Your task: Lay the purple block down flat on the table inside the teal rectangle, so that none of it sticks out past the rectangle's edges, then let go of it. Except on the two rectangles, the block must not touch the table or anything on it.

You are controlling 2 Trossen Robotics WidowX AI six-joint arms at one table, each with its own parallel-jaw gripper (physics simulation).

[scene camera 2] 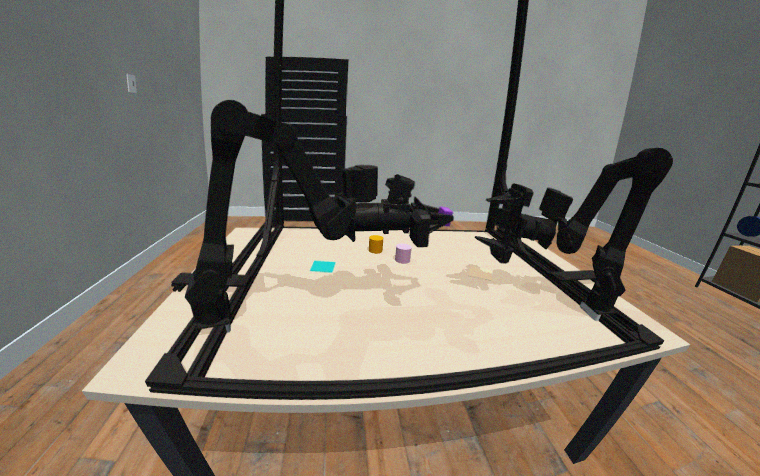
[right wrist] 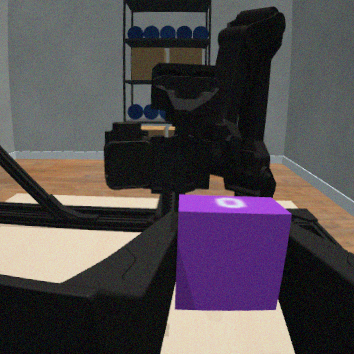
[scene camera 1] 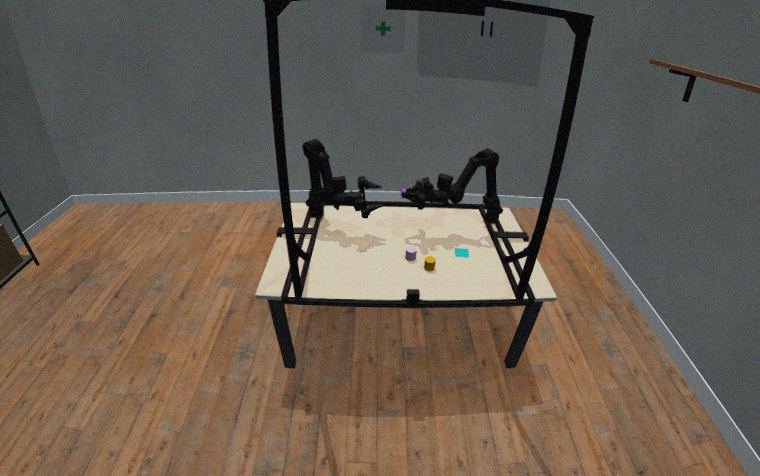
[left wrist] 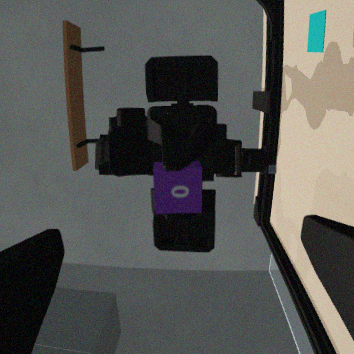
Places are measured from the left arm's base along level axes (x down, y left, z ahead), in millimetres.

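Where they show: left gripper, fingertip midpoint: (scene camera 2: pixel 481 219) (right wrist: pixel 179 182) (scene camera 1: pixel 382 196) (left wrist: pixel 183 235); right gripper, fingertip midpoint: (scene camera 2: pixel 450 215) (right wrist: pixel 222 225) (scene camera 1: pixel 401 192) (left wrist: pixel 171 193); left arm's base at its link origin: (scene camera 2: pixel 598 306) (scene camera 1: pixel 316 214); right arm's base at its link origin: (scene camera 2: pixel 212 317) (scene camera 1: pixel 491 220) (left wrist: pixel 264 160).
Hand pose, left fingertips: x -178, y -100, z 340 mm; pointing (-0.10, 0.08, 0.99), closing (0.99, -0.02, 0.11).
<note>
Things, the pixels of their centre, and the offset from my left fingertips. "spot": a spot on its surface instead. Level surfaces: height alone.
- purple block at the middle of its body: (right wrist: pixel 226 251) (left wrist: pixel 177 186) (scene camera 2: pixel 444 216) (scene camera 1: pixel 404 193) dz +95, dx -8, dy +25 mm
- teal rectangle at a spot on its surface: (left wrist: pixel 317 31) (scene camera 2: pixel 325 266) (scene camera 1: pixel 460 252) spot: dz +366, dx +196, dy -113 mm
- lilac cylinder at the middle of its body: (scene camera 2: pixel 403 253) (scene camera 1: pixel 410 253) dz +143, dx +174, dy -179 mm
- orange cylinder at the middle of its body: (scene camera 2: pixel 375 244) (scene camera 1: pixel 429 263) dz +224, dx +175, dy -241 mm
- table at its surface level: dx +197 mm
- faint pale rectangle at a spot on its surface: (scene camera 2: pixel 480 274) (scene camera 1: pixel 361 243) spot: dz -80, dx +196, dy -100 mm
The purple block (scene camera 1: pixel 403 191) (scene camera 2: pixel 445 211) (left wrist: pixel 178 197) (right wrist: pixel 230 260) is high above the table, with a pale ring mark on one face. My right gripper (scene camera 1: pixel 406 193) (scene camera 2: pixel 448 217) (right wrist: pixel 222 225) is shut on it, one finger on each side. My left gripper (scene camera 1: pixel 376 199) (scene camera 2: pixel 482 218) is open and empty, facing the block with a gap between them. The teal rectangle (scene camera 1: pixel 461 252) (scene camera 2: pixel 323 266) (left wrist: pixel 317 31) lies on the table, on the right in scene camera 1 and left of the cylinders in scene camera 2. Nothing stands on it.
A lilac cylinder (scene camera 1: pixel 411 253) (scene camera 2: pixel 403 254) and an orange cylinder (scene camera 1: pixel 429 264) (scene camera 2: pixel 375 245) stand upright near each other on the table (scene camera 1: pixel 347 274) (scene camera 2: pixel 314 336). A faint pale rectangle (scene camera 1: pixel 364 246) (scene camera 2: pixel 480 274) lies in arm shadow. Black rails and posts frame the table.
</note>
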